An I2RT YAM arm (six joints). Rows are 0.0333 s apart.
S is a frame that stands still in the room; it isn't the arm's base.
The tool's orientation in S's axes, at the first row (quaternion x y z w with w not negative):
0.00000, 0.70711, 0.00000, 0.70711
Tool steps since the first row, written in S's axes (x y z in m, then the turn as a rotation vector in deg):
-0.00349, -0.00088, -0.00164, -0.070, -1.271, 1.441
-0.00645, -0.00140, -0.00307, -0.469, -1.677, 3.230
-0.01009, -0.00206, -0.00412, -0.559, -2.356, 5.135
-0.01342, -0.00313, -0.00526, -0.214, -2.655, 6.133
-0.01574, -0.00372, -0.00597, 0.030, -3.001, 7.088
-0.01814, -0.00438, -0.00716, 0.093, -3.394, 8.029
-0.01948, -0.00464, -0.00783, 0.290, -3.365, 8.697
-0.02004, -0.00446, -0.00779, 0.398, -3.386, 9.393
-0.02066, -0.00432, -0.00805, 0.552, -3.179, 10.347
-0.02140, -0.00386, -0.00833, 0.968, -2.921, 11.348
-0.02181, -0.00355, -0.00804, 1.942, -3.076, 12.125
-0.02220, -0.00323, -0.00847, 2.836, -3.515, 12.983
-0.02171, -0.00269, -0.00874, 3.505, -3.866, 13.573
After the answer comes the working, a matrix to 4 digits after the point.
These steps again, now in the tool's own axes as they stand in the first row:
0.00164, -0.00088, -0.00349, -1.441, -1.271, -0.070
0.00307, -0.00140, -0.00645, -3.230, -1.677, -0.469
0.00412, -0.00206, -0.01009, -5.135, -2.356, -0.559
0.00526, -0.00313, -0.01342, -6.133, -2.655, -0.214
0.00597, -0.00372, -0.01574, -7.088, -3.001, 0.030
0.00716, -0.00438, -0.01814, -8.029, -3.394, 0.093
0.00783, -0.00464, -0.01948, -8.697, -3.365, 0.290
0.00779, -0.00446, -0.02004, -9.393, -3.386, 0.398
0.00805, -0.00432, -0.02066, -10.347, -3.179, 0.552
0.00833, -0.00386, -0.02140, -11.348, -2.921, 0.968
0.00804, -0.00355, -0.02181, -12.125, -3.076, 1.942
0.00847, -0.00323, -0.02220, -12.983, -3.515, 2.836
0.00874, -0.00269, -0.02171, -13.573, -3.866, 3.505

The tool's axes in the first row as the columns of a matrix, in S's axes (rounded; the answer above uses it unrounded):
0.0000, 0.0000, 1.0000
0.0000, 1.0000, 0.0000
-1.0000, 0.0000, 0.0000

